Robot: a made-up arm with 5 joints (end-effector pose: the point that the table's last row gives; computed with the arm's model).
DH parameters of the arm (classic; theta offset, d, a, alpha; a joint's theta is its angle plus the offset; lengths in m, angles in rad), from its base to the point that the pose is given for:
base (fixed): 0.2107 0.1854 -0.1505 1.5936
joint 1: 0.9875 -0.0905 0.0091 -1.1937
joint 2: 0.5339 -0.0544 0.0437 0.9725
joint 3: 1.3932 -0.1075 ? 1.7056
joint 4: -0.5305 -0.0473 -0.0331 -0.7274
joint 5: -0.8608 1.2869 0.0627 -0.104
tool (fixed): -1.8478 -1.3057 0 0
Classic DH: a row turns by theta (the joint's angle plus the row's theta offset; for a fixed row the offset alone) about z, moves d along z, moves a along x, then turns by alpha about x.
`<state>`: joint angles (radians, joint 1 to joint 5).
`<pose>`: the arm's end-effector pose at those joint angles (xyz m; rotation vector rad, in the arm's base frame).
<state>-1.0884 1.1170 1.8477 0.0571 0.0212</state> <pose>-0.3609 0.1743 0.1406 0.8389 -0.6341 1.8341</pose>
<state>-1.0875 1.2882 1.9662 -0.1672 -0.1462</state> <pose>-0.3403 0.1559 0.1739 1.1288 -0.6804 1.6462</pose>
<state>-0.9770 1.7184 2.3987 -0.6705 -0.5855</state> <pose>-0.2451 0.0996 0.2150 1.9013 -0.2213 1.3397</pose>
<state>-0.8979 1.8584 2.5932 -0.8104 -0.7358</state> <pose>-0.2119 0.1040 0.2128 2.0441 0.1506 1.3339</pose>
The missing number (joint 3, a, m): 0.0408
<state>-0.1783 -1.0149 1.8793 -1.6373 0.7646</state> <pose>-0.0593 0.1205 0.2622 -0.0266 -1.5340 -1.2477</pose>
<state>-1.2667 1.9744 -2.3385 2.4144 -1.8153</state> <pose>-0.4626 -0.0360 0.0969 -1.7913 1.9647 -1.3670</pose>
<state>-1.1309 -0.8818 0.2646 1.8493 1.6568</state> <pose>-0.1139 0.1128 0.2294 2.7907 -0.3014 0.8838</pose>
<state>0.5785 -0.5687 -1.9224 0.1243 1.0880</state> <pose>-0.0809 0.3026 0.2956 1.2711 1.2482 0.2160</pose>
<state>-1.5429 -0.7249 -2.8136 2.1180 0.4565</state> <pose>-0.2822 0.1549 -0.0393 -0.4960 0.2192 2.5491</pose>
